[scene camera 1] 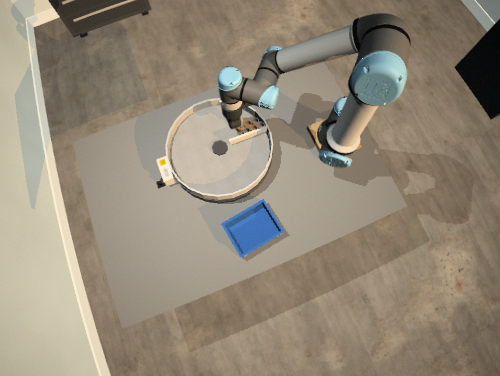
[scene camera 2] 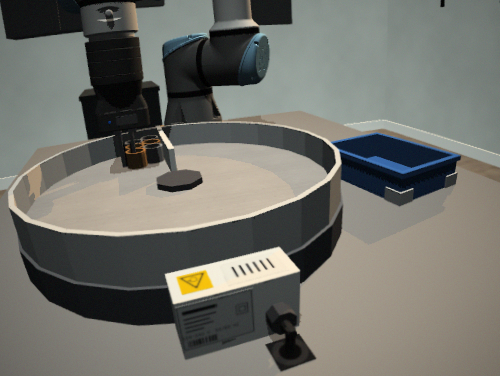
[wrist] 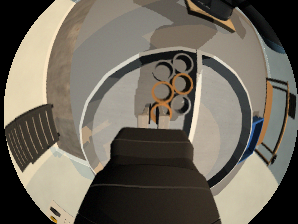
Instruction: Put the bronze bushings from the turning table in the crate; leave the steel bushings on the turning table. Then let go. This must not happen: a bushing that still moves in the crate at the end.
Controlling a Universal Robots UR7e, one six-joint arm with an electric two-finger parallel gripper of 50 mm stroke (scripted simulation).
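Turning table (scene camera 2: 229, 180): the same spot on it is (scene camera 1: 219, 163).
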